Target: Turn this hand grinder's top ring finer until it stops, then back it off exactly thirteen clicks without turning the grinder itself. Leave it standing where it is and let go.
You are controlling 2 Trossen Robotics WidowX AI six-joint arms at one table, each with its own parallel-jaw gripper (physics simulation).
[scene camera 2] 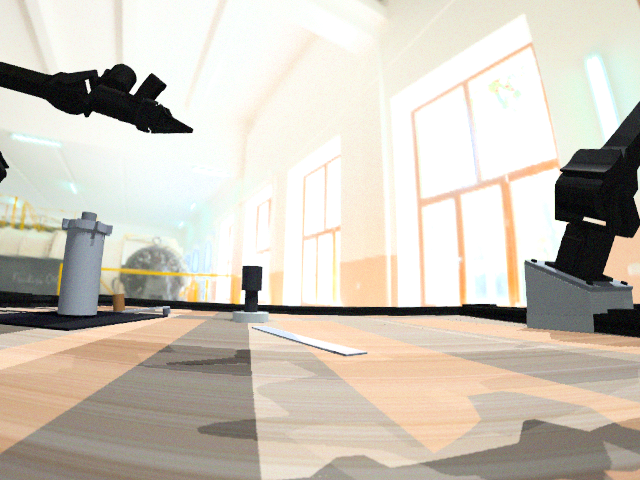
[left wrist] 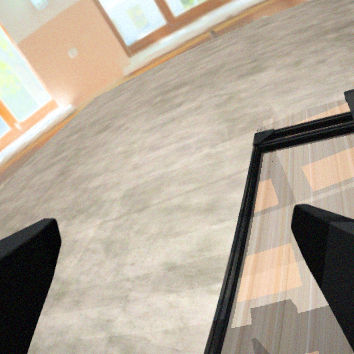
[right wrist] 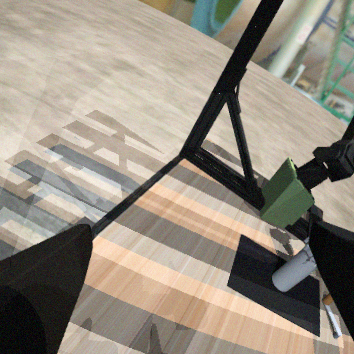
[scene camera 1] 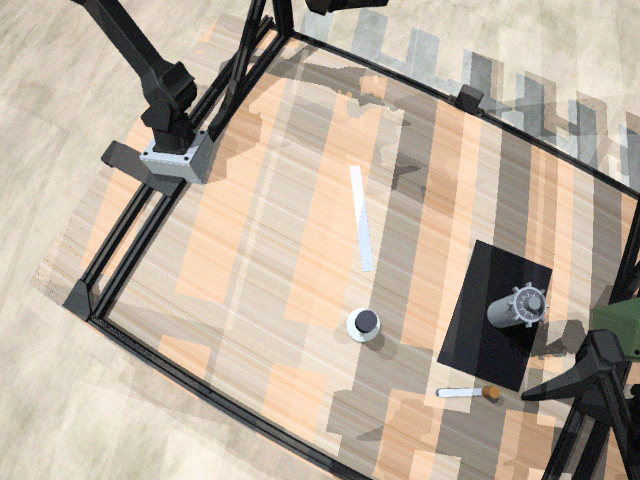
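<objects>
My left gripper is out of frame in the right wrist view, yet it shows in the left wrist view (pixel 177 224), and I see it in scene camera 1 and scene camera 2 as well. A hand grinder is out of frame in the left wrist view, whereas the right wrist view (pixel 298 266) shows it, as do scene camera 1 and scene camera 2. On the hand grinder (scene camera 1: pixel 500 315) and (scene camera 2: pixel 100 274) are the same spot. On my left gripper (scene camera 2: pixel 162 122) and (scene camera 1: pixel 578 388) are the same spot too.
</objects>
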